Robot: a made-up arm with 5 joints. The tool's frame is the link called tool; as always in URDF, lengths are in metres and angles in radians.
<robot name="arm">
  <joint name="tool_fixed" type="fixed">
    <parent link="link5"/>
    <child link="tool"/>
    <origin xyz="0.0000 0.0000 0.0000" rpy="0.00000 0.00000 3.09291"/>
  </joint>
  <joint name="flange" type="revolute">
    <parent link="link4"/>
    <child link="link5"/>
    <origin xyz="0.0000 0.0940 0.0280" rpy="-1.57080 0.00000 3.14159"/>
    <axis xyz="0 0 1"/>
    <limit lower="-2.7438" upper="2.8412" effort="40" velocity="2.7"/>
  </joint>
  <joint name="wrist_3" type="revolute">
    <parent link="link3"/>
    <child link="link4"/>
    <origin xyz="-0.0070 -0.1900 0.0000" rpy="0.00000 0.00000 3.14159"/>
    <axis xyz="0 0 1"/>
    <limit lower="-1.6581" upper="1.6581" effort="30" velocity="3"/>
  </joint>
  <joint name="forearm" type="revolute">
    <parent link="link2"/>
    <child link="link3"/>
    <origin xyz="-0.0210 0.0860 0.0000" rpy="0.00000 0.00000 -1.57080"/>
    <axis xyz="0 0 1"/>
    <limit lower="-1.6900" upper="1.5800" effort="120" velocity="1.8"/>
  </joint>
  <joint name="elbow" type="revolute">
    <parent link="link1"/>
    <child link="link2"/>
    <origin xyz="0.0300 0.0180 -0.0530" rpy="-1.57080 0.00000 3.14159"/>
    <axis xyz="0 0 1"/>
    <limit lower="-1.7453" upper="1.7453" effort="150" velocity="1.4"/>
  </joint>
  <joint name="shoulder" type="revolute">
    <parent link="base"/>
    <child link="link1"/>
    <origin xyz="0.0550 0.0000 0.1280" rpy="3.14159 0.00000 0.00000"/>
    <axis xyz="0 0 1"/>
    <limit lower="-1.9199" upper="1.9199" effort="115" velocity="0.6"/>
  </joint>
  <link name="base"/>
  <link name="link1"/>
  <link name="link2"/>
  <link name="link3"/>
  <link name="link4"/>
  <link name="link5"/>
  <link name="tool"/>
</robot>
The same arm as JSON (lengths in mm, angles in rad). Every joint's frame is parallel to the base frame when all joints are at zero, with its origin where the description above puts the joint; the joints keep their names.
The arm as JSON. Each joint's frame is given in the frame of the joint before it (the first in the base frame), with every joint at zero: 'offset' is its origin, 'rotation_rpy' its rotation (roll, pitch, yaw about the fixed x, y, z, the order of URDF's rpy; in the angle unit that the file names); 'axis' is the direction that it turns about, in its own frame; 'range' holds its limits. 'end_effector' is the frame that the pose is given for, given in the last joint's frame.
{"length_unit": "mm", "angle_unit": "rad", "chain": [
  {"id": "shoulder", "offset": [55.0, 0.0, 128.0], "rotation_rpy": [0.0, 0.0, 0.0], "axis": [0.0, 0.0, -1.0], "range": [-1.9199, 1.9199]},
  {"id": "elbow", "offset": [30.0, -18.0, 53.0], "rotation_rpy": [0.0, 0.0, 0.0], "axis": [0.0, 1.0, 0.0], "range": [-1.7453, 1.7453]},
  {"id": "forearm", "offset": [21.0, 0.0, 86.0], "rotation_rpy": [0.0, 0.0, 0.0], "axis": [0.0, 1.0, 0.0], "range": [-1.69, 1.58]},
  {"id": "wrist_3", "offset": [190.0, 0.0, 7.0], "rotation_rpy": [0.0, 0.0, 0.0], "axis": [0.0, 1.0, 0.0], "range": [-1.6581, 1.6581]},
  {"id": "flange", "offset": [94.0, 28.0, 0.0], "rotation_rpy": [0.0, 0.0, 0.0], "axis": [-1.0, 0.0, 0.0], "range": [-2.7438, 2.8412]}
], "end_effector": {"offset": [0.0, 0.0, 0.0], "rotation_rpy": [1.571, -1.5221, -1.571]}}

